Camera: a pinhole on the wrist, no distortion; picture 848 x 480 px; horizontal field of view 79.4 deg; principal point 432.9 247.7 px. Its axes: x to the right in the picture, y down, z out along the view. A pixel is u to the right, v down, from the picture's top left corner.
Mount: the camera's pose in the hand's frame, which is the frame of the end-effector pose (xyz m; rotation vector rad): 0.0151 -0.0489 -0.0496 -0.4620 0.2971 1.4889
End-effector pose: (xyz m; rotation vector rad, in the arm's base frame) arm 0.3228 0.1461 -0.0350 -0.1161 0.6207 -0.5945
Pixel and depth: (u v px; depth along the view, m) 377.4 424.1 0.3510
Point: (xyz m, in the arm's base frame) 0.4248 0.2752 0.2270
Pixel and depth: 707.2 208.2 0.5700
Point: 0.7616 0.5118 0.0708
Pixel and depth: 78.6 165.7 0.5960
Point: 0.6656 -0.0298 0.5384
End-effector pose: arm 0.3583 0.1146 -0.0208 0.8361 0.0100 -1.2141
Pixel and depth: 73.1 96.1 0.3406
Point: 0.1454 -0.1629 0.1567
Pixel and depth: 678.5 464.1 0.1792
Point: 0.3993 0.1493 0.1145
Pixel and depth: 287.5 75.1 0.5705
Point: 0.2453 -0.3083 0.3469
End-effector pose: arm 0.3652 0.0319 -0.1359 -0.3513 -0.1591 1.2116
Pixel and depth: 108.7 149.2 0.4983
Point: 0.2988 0.1414 0.4051
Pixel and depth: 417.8 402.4 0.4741
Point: 0.0510 -0.0139 0.1523
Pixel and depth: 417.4 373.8 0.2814
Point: 0.2099 0.0156 0.0237
